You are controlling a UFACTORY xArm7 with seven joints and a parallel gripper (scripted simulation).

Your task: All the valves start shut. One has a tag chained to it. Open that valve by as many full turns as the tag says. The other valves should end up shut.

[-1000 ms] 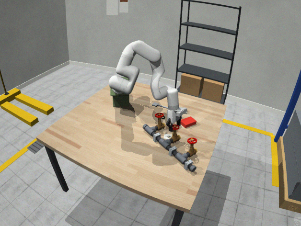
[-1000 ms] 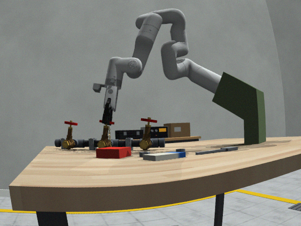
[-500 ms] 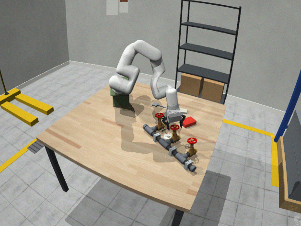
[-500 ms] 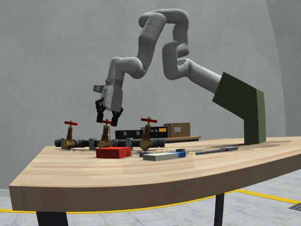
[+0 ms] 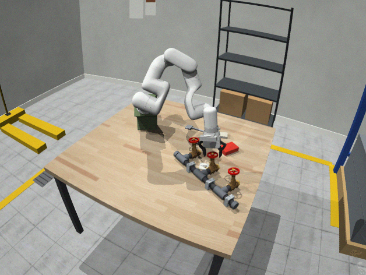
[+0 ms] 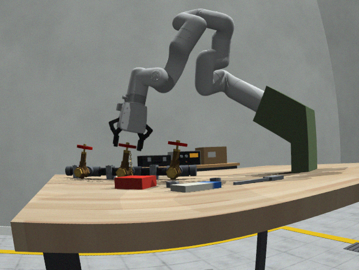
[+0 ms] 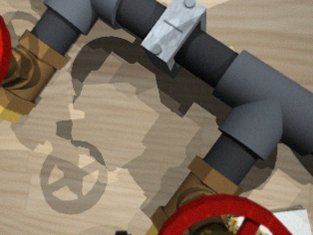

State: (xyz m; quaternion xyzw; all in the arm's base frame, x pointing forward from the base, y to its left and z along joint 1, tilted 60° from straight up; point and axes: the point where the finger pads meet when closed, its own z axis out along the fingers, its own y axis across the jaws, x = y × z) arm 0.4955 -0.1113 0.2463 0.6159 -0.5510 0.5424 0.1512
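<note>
My hand is 50 mm past the white tag, 40 mm to the right of it and 120 mm above it. The rest, counted from my hand: red block 110 mm ahead, 250 mm to the left, 110 mm below; then grey wrench 160 mm behind, 470 mm to the left, 120 mm below; then blue flat tool 40 mm ahead, 420 mm to the left, 120 mm below.
</note>
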